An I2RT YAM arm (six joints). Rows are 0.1 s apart.
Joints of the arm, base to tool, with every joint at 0 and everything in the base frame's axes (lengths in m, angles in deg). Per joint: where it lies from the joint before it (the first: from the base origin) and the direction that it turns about. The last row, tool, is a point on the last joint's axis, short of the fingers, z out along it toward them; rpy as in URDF.
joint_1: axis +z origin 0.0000 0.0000 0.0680
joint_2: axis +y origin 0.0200 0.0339 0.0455
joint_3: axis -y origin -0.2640 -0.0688 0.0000
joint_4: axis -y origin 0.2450 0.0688 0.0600
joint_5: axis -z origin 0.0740 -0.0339 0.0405
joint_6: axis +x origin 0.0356 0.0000 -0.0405
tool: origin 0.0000 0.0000 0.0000 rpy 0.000 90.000 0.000
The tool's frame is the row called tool.
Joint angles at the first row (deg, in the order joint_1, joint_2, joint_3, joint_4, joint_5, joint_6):
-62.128 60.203 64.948 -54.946 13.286 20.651
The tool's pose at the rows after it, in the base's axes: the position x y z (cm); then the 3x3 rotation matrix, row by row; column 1 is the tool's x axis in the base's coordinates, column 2 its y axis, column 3 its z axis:
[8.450, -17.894, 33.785], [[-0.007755, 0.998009, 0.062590], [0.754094, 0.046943, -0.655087], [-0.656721, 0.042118, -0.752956]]
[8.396, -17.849, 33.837], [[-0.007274, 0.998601, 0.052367], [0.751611, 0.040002, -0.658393], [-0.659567, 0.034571, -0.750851]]
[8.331, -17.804, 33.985], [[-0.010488, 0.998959, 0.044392], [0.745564, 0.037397, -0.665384], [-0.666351, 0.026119, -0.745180]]
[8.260, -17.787, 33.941], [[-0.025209, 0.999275, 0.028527], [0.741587, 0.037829, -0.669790], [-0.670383, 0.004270, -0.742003]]
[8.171, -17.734, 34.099], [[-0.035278, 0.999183, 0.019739], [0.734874, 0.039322, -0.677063], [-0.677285, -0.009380, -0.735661]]
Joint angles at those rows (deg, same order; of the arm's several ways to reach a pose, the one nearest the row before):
-62.136 60.490 64.972 -55.544 14.527 20.916
-62.100 60.402 65.041 -55.716 15.177 20.962
-62.099 60.239 65.211 -55.722 15.791 20.667
-62.091 60.138 65.041 -55.700 16.756 19.831
-62.137 59.936 65.205 -55.706 17.396 19.101

